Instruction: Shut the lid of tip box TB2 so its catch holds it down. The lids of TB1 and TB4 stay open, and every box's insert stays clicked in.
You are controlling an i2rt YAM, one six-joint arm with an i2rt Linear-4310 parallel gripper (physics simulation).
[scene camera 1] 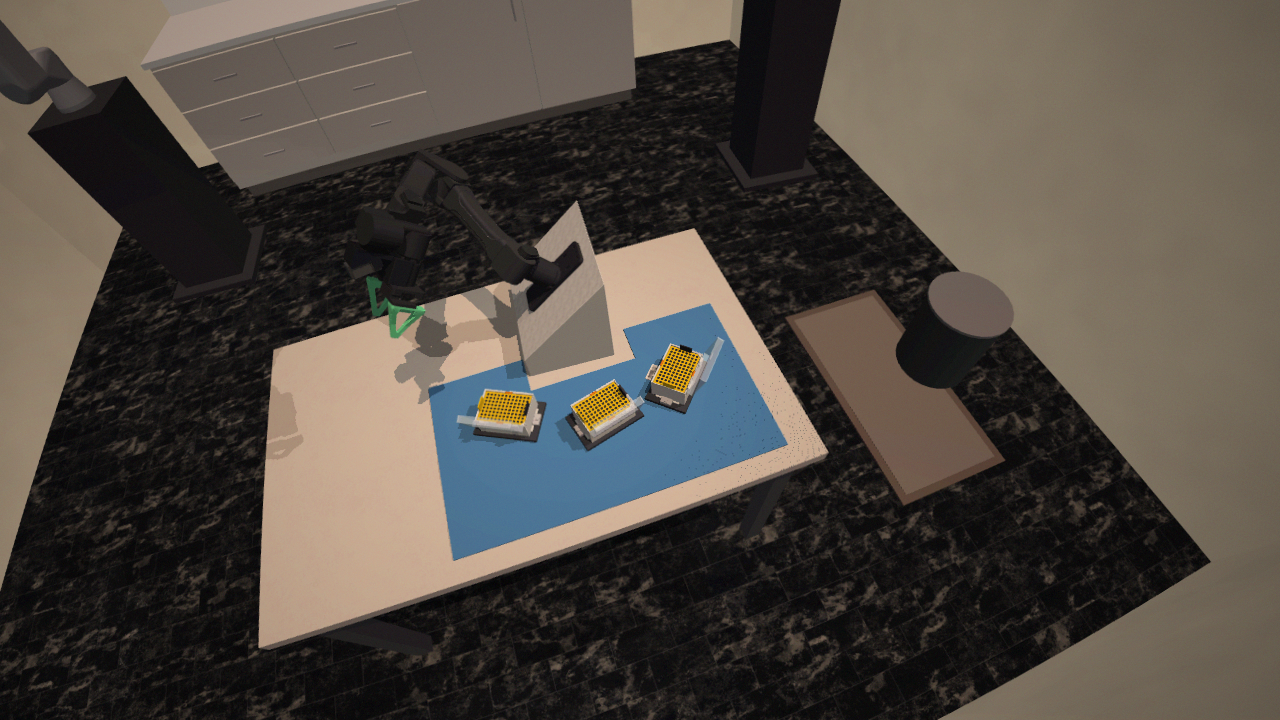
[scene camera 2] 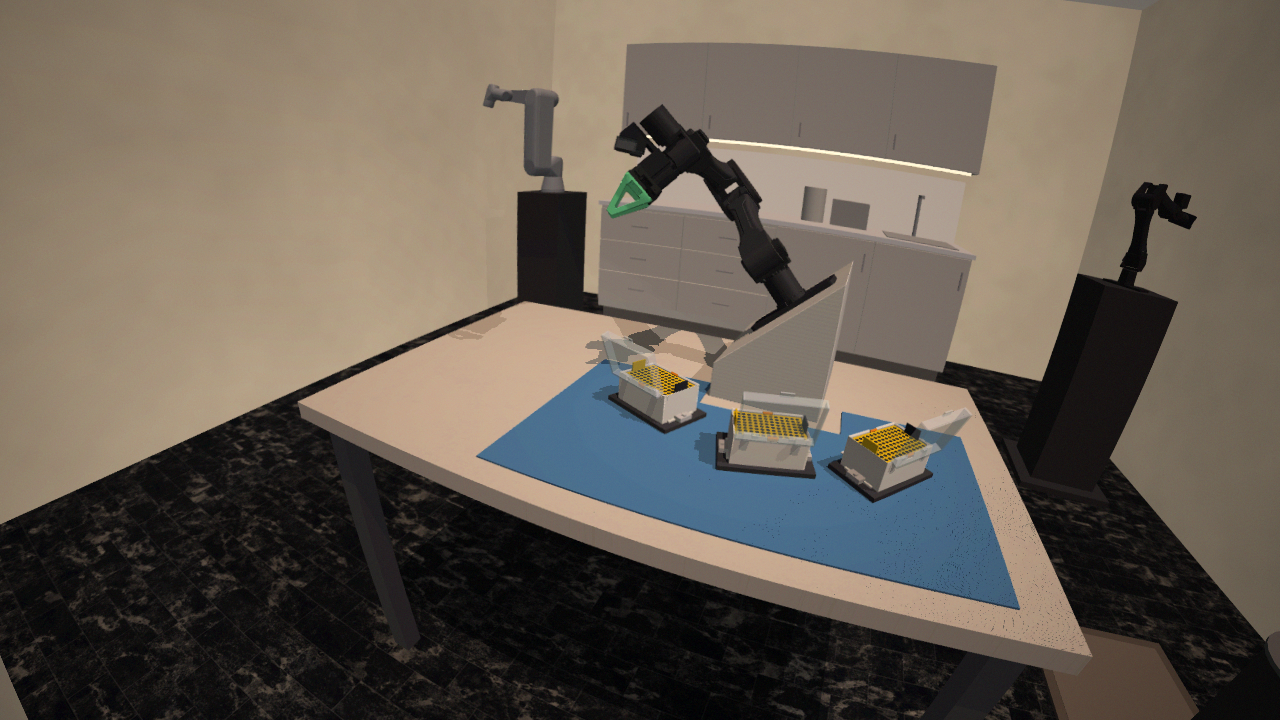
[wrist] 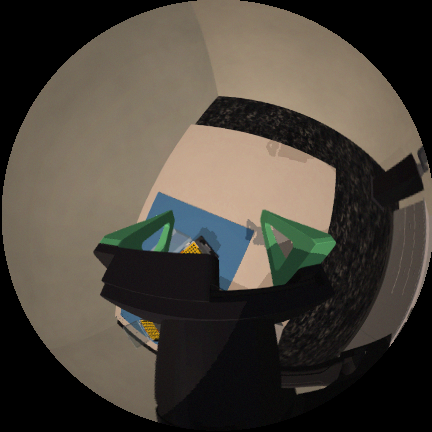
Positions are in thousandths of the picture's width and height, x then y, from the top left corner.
Scene:
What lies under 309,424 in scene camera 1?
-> My gripper.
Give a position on a tip box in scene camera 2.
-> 572,633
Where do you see a tip box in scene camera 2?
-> At 524,573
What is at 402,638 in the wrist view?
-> My gripper.

